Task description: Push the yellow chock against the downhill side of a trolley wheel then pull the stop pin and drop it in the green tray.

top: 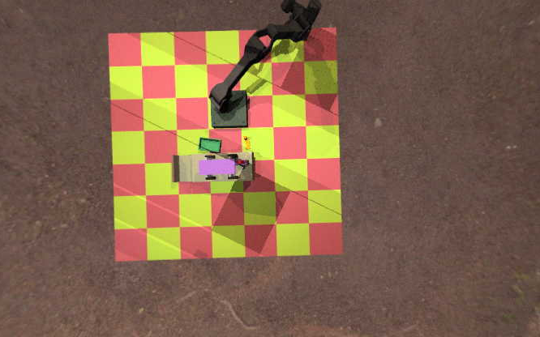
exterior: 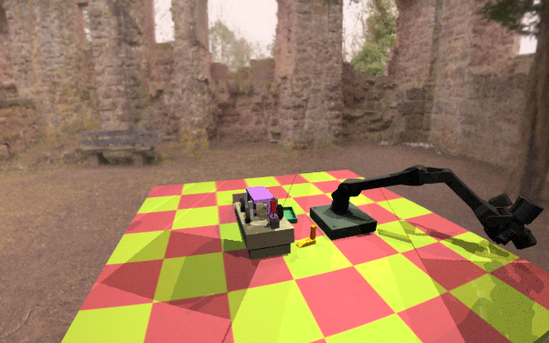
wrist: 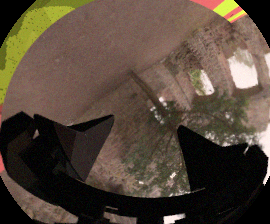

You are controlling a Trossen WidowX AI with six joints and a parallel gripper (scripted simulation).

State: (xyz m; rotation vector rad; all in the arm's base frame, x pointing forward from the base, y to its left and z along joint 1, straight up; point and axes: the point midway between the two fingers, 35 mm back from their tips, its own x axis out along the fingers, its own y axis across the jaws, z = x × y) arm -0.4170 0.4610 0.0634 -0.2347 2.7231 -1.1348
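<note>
Now: the yellow chock 66 cm ahead of my gripper tip, 37 cm to the right of it and 8 cm below it. Also, from my gripper tip: red-headed stop pin (78 cm ahead, 39 cm to the right, 3 cm above); trolley (78 cm ahead, 51 cm to the right, 1 cm above); green tray (63 cm ahead, 58 cm to the right, 11 cm below).
</note>
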